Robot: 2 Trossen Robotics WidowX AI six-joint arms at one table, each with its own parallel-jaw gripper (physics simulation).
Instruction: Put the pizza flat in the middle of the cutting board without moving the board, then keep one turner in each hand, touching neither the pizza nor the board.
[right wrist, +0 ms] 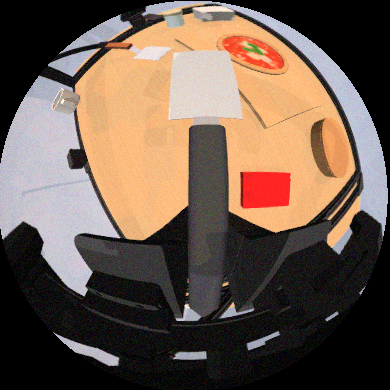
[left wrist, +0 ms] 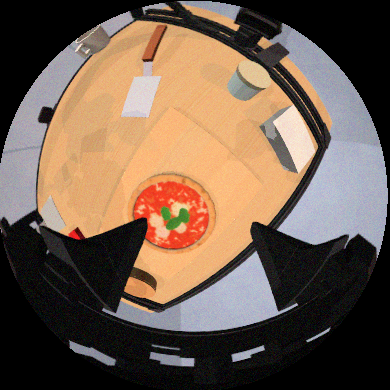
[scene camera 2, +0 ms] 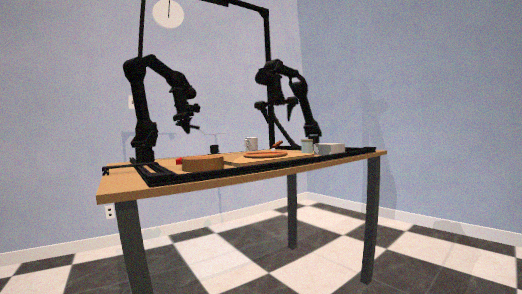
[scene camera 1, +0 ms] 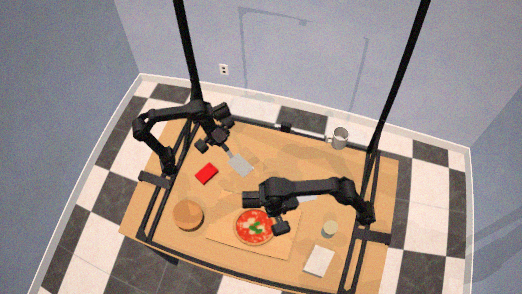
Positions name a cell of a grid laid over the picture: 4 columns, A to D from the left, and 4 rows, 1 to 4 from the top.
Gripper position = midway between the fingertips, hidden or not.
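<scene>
Visible: my left gripper (left wrist: C3) and my right gripper (right wrist: C3). A pizza appears in scene camera 1 (scene camera 1: B4), in the right wrist view (right wrist: C1) and in the left wrist view (left wrist: B3). A cutting board appears in scene camera 1 (scene camera 1: B3) and in the left wrist view (left wrist: B2). Also visible: a black-handled turner (right wrist: C1), a brown-handled turner (left wrist: B1) and a jar (left wrist: C1).
</scene>
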